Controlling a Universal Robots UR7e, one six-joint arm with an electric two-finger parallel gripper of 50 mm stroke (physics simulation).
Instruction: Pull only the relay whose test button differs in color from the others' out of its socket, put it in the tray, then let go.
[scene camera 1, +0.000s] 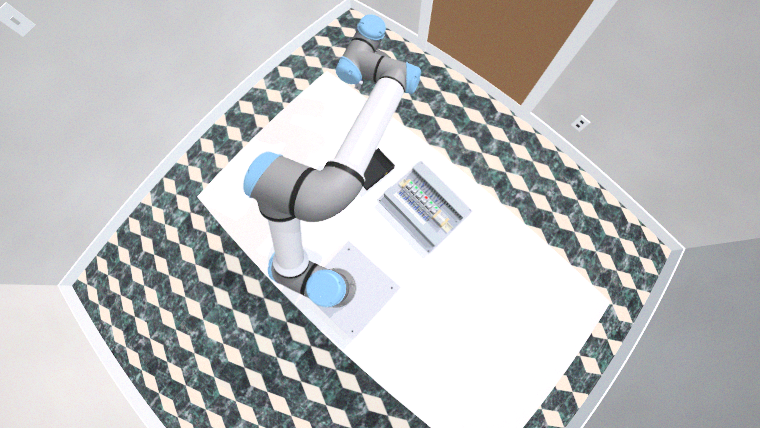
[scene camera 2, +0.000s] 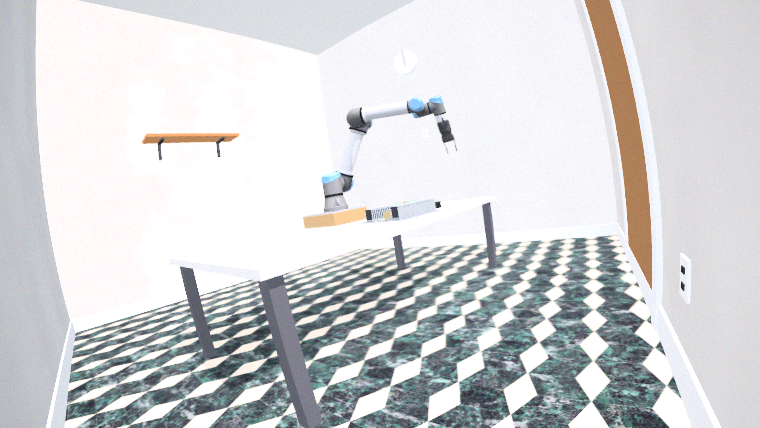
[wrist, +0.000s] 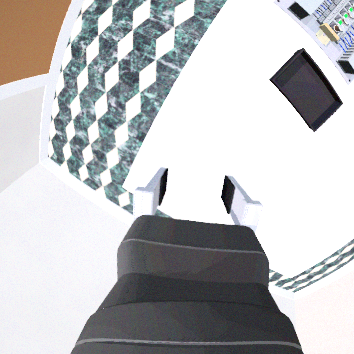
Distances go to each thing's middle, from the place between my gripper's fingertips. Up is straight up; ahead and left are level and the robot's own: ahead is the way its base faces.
Right now the grey panel (scene camera 1: 384, 202) is 45 cm to the right of my hand, 31 cm below it and 16 cm behind it.
